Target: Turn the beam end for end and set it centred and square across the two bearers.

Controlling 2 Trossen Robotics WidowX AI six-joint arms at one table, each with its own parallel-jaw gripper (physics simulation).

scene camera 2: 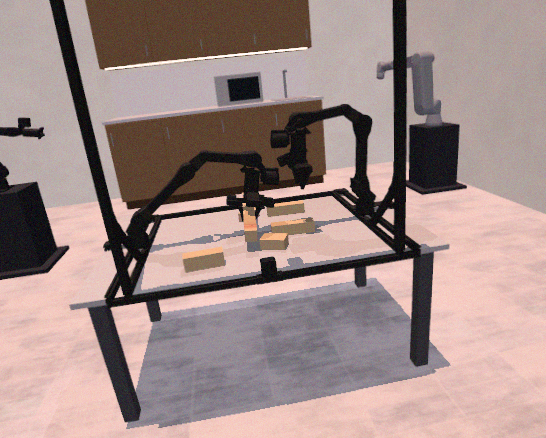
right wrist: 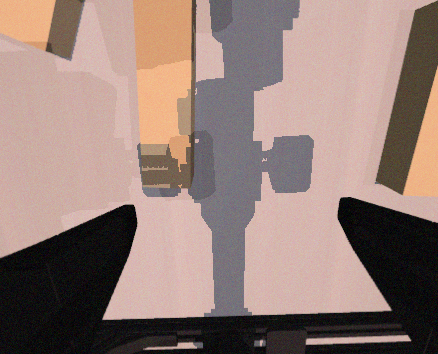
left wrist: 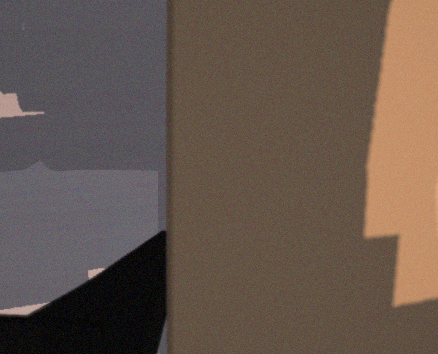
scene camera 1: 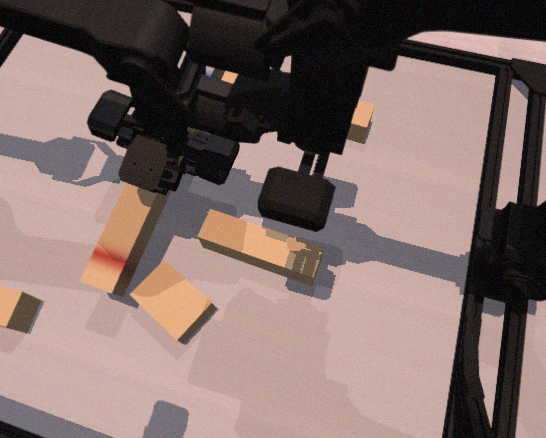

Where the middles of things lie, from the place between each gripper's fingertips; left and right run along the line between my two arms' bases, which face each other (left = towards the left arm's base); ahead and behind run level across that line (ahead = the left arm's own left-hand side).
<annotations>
I see the long beam point(scene camera 1: 118, 252) 40 mm above my left hand and 20 mm behind it.
My right gripper is now 21 cm to the right of the long beam and 9 cm above it.
</annotations>
